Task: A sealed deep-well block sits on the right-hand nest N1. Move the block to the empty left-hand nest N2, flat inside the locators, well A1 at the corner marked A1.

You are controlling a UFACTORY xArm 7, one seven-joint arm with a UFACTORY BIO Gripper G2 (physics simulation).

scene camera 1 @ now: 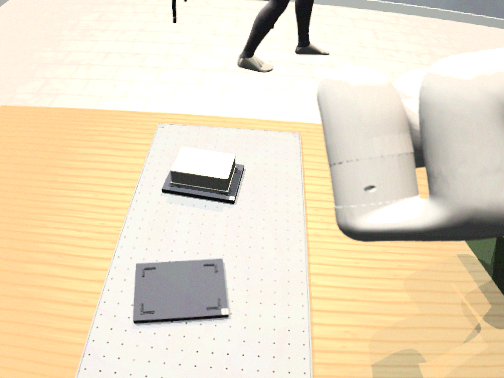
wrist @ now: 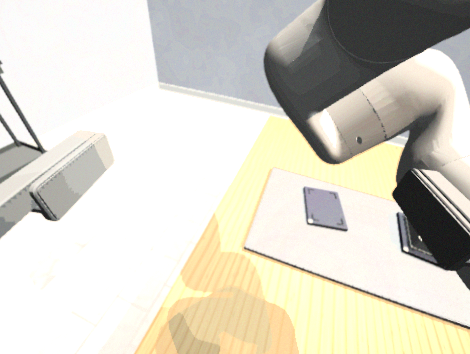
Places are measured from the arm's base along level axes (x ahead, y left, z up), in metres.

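Pixels of known places: end effector, tool point: (wrist: 252, 192).
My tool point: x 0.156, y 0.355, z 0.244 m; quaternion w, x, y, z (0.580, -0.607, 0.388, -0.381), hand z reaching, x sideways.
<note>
Behind a point stands the place of what it marks.
The deep-well block (scene camera 1: 203, 165) @(z -0.133, x 0.680, y -0.017 m), with a white sealed top and dark sides, sits on the far dark nest (scene camera 1: 198, 193) @(z -0.175, x 0.678, y 0.028 m). The near nest (scene camera 1: 179, 290) @(z -0.175, x 0.638, y 0.268 m) (wrist: 325, 208) @(z -0.175, x 0.628, y 0.258 m) is empty, with four corner locators and a white mark at one corner (scene camera 1: 225, 311) @(z -0.175, x 0.549, y 0.288 m). Both nests lie on the white perforated board (scene camera 1: 265, 244) @(z -0.187, x 0.512, y 0.117 m) (wrist: 304, 253) @(z -0.187, x 0.445, y 0.273 m). My arm's thick white link (scene camera 1: 370, 157) @(z 0.238, x 0.408, y 0.334 m) (wrist: 339, 88) @(z 0.257, x 0.297, y 0.343 m) hangs to the right of the board, well away from the block. The gripper is open and empty; its fingertips do not show in either view.
The board lies on a wooden table (scene camera 1: 370, 300) @(z -0.200, x 0.296, y 0.190 m) (wrist: 226, 281) @(z -0.200, x 0.280, y 0.415 m). A person's legs (scene camera 1: 273, 34) show on the tiled floor beyond the table. A grey box (wrist: 79, 168) stands on the floor to the left in the wrist view.
</note>
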